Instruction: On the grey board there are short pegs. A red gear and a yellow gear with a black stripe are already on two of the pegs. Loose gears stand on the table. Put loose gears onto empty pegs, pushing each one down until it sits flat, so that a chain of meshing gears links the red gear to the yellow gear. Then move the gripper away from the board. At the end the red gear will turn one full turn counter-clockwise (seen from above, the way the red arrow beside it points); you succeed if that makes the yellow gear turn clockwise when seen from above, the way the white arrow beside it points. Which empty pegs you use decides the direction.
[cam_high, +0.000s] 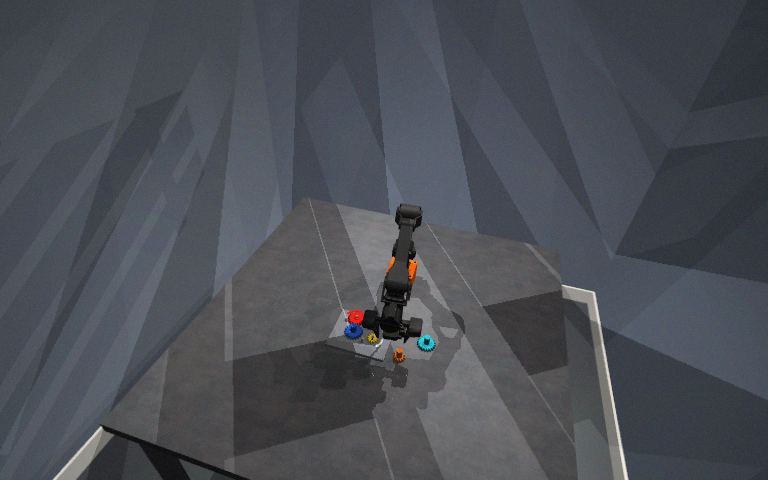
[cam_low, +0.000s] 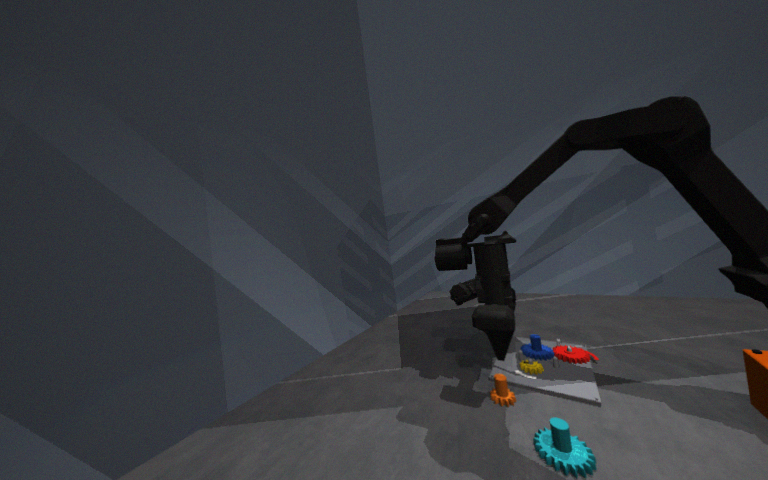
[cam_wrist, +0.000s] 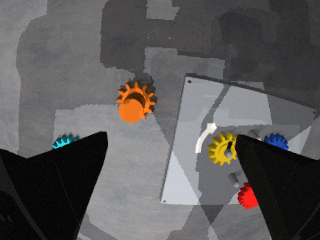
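The orange gear lies 30 mm to the left of my gripper tip and 60 mm below it. From my gripper tip the other things lie so: teal gear 80 mm behind, 110 mm to the left, 60 mm below; then yellow gear 30 mm behind, 70 mm to the right, 60 mm below; then white arrow 30 mm behind, 50 mm to the right, 70 mm below.
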